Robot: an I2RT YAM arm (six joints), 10 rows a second.
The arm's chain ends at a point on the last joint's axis. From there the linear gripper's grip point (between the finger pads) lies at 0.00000 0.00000 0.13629 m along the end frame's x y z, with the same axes.
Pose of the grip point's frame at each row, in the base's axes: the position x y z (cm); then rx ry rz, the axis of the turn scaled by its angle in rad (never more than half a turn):
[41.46, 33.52, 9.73, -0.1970, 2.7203, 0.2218]
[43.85, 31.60, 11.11, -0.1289, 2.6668, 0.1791]
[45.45, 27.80, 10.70, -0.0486, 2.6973, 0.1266]
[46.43, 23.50, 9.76, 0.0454, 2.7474, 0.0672]
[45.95, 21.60, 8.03, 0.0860, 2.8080, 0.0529]
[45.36, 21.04, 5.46, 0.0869, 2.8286, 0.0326]
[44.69, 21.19, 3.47, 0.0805, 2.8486, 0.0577]
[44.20, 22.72, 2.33, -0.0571, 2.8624, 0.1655]
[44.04, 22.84, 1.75, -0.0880, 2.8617, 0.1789]
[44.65, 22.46, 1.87, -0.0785, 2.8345, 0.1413]
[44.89, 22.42, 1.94, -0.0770, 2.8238, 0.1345]
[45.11, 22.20, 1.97, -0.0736, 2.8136, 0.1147]
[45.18, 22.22, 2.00, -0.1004, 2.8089, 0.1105]
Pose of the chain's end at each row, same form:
[36.27, 31.03, 22.08, -0.1970, 2.7203, 0.2218]
[37.83, 29.58, 23.17, -0.1289, 2.6668, 0.1791]
[39.66, 26.48, 22.97, -0.0486, 2.6973, 0.1266]
[41.20, 22.95, 22.33, 0.0454, 2.7474, 0.0672]
[41.50, 21.24, 20.91, 0.0860, 2.8080, 0.0529]
[41.18, 20.86, 18.43, 0.0869, 2.8286, 0.0326]
[40.76, 20.76, 16.51, 0.0805, 2.8486, 0.0577]
[40.55, 21.11, 15.36, -0.0571, 2.8624, 0.1655]
[40.43, 21.06, 14.77, -0.0880, 2.8617, 0.1789]
[40.63, 21.02, 14.81, -0.0785, 2.8345, 0.1413]
[40.73, 21.04, 14.84, -0.0770, 2.8238, 0.1345]
[40.80, 21.01, 14.84, -0.0736, 2.8136, 0.1147]
[40.82, 21.02, 14.86, -0.1004, 2.8089, 0.1105]

